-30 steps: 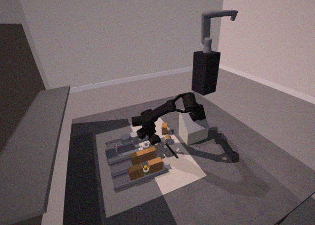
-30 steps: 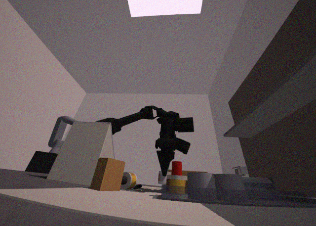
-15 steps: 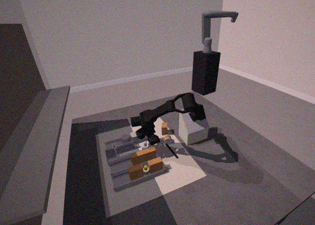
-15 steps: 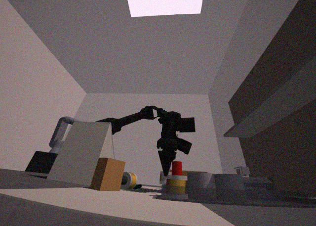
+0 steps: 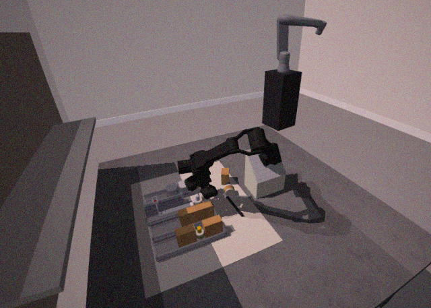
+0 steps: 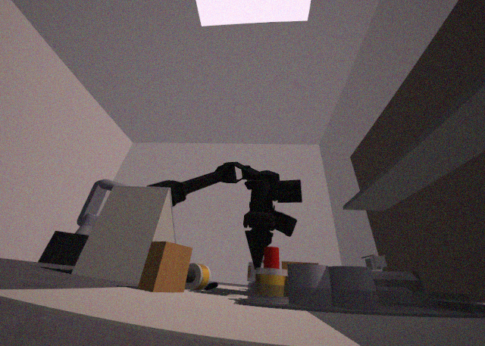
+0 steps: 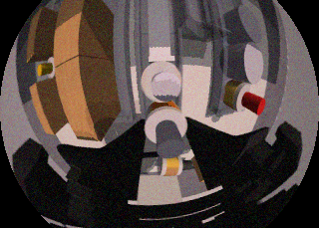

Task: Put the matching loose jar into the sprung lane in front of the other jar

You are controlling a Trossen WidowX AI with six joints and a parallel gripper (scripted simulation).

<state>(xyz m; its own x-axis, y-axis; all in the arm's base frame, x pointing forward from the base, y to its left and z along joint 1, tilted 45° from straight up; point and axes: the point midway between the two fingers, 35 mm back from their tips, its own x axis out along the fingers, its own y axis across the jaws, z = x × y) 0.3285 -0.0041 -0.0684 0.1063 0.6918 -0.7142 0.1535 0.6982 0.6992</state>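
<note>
The black rod is 10 cm behind my gripper tip, 9 cm to the left of it and 4 cm below it. Round my gripper tip: grey pusher lane 16 cm ahead, 5 cm to the right, 3 cm below.
</note>
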